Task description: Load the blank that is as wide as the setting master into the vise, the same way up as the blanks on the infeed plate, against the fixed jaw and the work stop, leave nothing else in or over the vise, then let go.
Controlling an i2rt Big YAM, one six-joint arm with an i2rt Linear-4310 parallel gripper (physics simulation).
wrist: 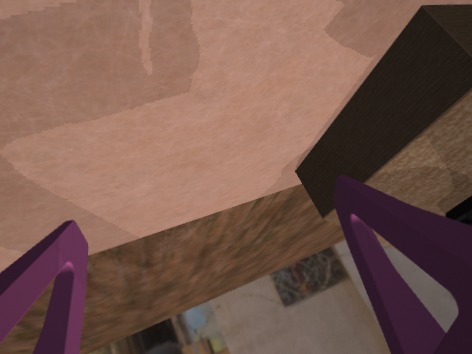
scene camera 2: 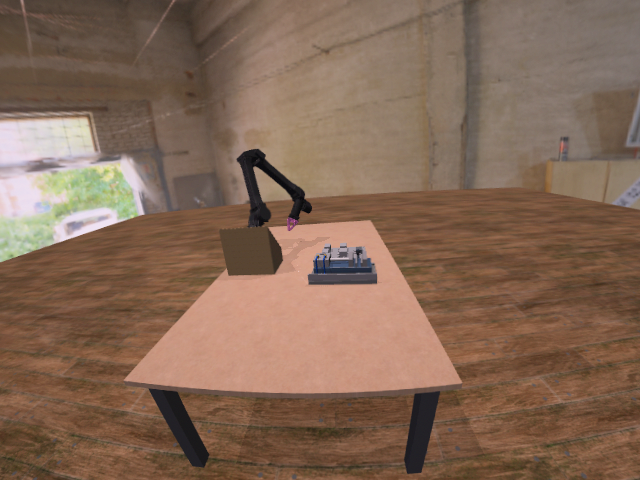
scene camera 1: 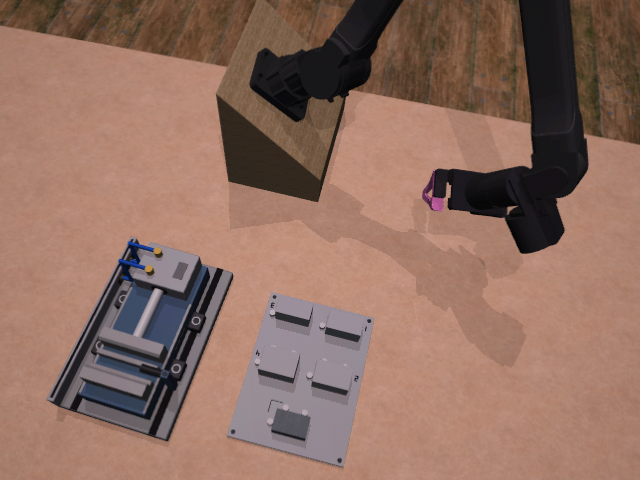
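Where they show: gripper, fingertip midpoint: [wrist: 209,210] [scene camera 2: 289,230] [scene camera 1: 446,197]; arm's base, origin of the base link: [scene camera 2: 253,236] [scene camera 1: 278,87].
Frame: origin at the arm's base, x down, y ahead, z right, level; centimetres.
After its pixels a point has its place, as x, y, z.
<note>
My gripper [scene camera 1: 433,192] @[6.9, 13.1, -33.2] [scene camera 2: 292,224] @[6.9, 13.1, -33.2] [wrist: 209,210] @[6.9, 13.1, -33.2] is open and empty, high over the table to the right of the wedge block and away from the vise and plate. The vise [scene camera 1: 161,274] @[8.4, 36.3, 12.4] [scene camera 2: 342,279] @[15.4, 43.2, 23.3] is at the left. A slim rod with a dark end [scene camera 1: 151,369] @[8.3, 51.7, 9.4] lies across the gap between its two grey jaws; no blank shows there. The infeed plate [scene camera 1: 323,418] @[17.2, 52.7, -17.5] bears light grey blanks at 3 [scene camera 1: 293,310] @[13.6, 36.6, -9.6], 1 [scene camera 1: 343,325] @[13.6, 37.8, -18.4], 4 [scene camera 1: 278,361] @[13.6, 45.7, -8.8] and 2 [scene camera 1: 331,375] @[13.6, 46.5, -17.6]. A dark block [scene camera 1: 290,423] @[14.7, 54.8, -12.4], apparently the setting master, sits against pins at its front.
The wooden wedge block [scene camera 1: 273,149] @[4.1, 10.9, -1.1] [scene camera 2: 248,251] @[5.1, -1.4, 7.5] [wrist: 385,105] @[14.5, 3.6, -10.7] carries the arm's base at the back, behind the vise and plate. Blue brackets with yellow tips [scene camera 1: 139,267] @[7.1, 36.3, 15.8] stand at the vise's rear end. The table's back edge crosses the wrist view.
</note>
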